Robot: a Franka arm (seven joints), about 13 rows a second.
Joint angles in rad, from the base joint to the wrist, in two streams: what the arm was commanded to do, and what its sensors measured. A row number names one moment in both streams.
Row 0, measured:
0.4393 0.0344 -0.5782 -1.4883 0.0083 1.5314 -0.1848
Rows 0 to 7, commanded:
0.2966 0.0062 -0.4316 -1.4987 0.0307 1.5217 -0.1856
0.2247 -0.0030 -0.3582 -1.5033 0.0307 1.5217 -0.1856
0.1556 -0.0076 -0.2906 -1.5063 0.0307 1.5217 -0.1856
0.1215 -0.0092 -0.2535 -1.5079 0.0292 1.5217 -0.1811
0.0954 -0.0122 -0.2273 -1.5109 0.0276 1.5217 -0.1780
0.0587 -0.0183 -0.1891 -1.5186 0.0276 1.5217 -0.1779
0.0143 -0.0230 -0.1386 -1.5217 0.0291 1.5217 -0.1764
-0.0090 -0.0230 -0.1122 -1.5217 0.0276 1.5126 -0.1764
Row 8, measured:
0.0478 0.0126 -0.1744 -1.4932 0.0093 1.5266 -0.1832
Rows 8 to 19, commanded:
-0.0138 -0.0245 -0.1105 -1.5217 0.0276 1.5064 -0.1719
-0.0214 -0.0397 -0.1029 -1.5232 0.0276 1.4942 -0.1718
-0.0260 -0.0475 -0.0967 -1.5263 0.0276 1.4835 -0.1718
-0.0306 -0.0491 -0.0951 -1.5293 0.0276 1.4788 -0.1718
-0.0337 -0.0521 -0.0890 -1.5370 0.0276 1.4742 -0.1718
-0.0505 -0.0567 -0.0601 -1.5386 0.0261 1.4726 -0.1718
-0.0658 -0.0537 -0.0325 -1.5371 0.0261 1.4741 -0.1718
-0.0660 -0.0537 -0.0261 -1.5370 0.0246 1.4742 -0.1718
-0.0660 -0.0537 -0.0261 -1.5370 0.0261 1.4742 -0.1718
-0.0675 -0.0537 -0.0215 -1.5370 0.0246 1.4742 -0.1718
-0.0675 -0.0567 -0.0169 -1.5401 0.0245 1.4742 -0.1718
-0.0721 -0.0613 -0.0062 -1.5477 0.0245 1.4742 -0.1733
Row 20, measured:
-0.0503 -0.0262 -0.0303 -1.5148 0.0094 1.4760 -0.1774
